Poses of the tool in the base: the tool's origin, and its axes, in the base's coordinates. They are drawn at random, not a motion.
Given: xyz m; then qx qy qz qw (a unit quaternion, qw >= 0).
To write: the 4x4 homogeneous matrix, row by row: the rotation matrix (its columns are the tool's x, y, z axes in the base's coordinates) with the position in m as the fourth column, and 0 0 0 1 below. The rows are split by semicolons. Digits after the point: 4 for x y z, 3 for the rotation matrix.
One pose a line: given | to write
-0.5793, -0.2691, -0.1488, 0.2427, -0.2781, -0.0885, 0.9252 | 0.830, 0.029, -0.558, -0.5793; -0.299, 0.867, -0.400, -0.2691; 0.472, 0.498, 0.728, -0.1488; 0, 0, 0, 1
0.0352, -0.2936, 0.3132, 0.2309, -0.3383, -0.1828, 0.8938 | 0.704, 0.171, -0.689, 0.0352; -0.483, 0.827, -0.289, -0.2936; 0.520, 0.536, 0.664, 0.3132; 0, 0, 0, 1
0.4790, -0.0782, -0.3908, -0.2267, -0.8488, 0.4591, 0.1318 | -0.862, 0.264, -0.432, 0.4790; 0.506, 0.476, -0.720, -0.0782; 0.016, -0.839, -0.544, -0.3908; 0, 0, 0, 1
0.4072, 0.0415, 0.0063, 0.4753, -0.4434, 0.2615, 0.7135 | 0.470, -0.795, -0.384, 0.4072; -0.048, 0.411, -0.910, 0.0415; 0.881, 0.446, 0.155, 0.0063; 0, 0, 0, 1
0.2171, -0.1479, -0.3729, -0.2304, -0.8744, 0.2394, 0.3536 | -0.644, 0.234, -0.729, 0.2171; 0.572, 0.779, -0.256, -0.1479; 0.508, -0.582, -0.635, -0.3729; 0, 0, 0, 1
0.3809, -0.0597, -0.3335, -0.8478, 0.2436, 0.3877, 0.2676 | 0.581, -0.621, -0.527, 0.3809; -0.206, -0.738, 0.643, -0.0597; -0.788, -0.265, -0.556, -0.3335; 0, 0, 0, 1
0.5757, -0.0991, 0.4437, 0.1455, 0.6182, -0.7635, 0.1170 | -0.930, 0.359, -0.078, 0.5757; 0.001, -0.208, -0.978, -0.0991; -0.367, -0.910, 0.193, 0.4437; 0, 0, 0, 1
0.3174, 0.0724, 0.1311, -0.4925, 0.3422, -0.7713, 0.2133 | -0.424, -0.008, 0.906, 0.3174; -0.666, -0.675, -0.318, 0.0724; 0.614, -0.738, 0.281, 0.1311; 0, 0, 0, 1
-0.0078, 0.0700, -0.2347, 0.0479, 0.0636, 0.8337, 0.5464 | -0.398, -0.905, 0.149, -0.0078; 0.917, -0.395, 0.054, 0.0700; 0.010, 0.158, 0.987, -0.2347; 0, 0, 0, 1
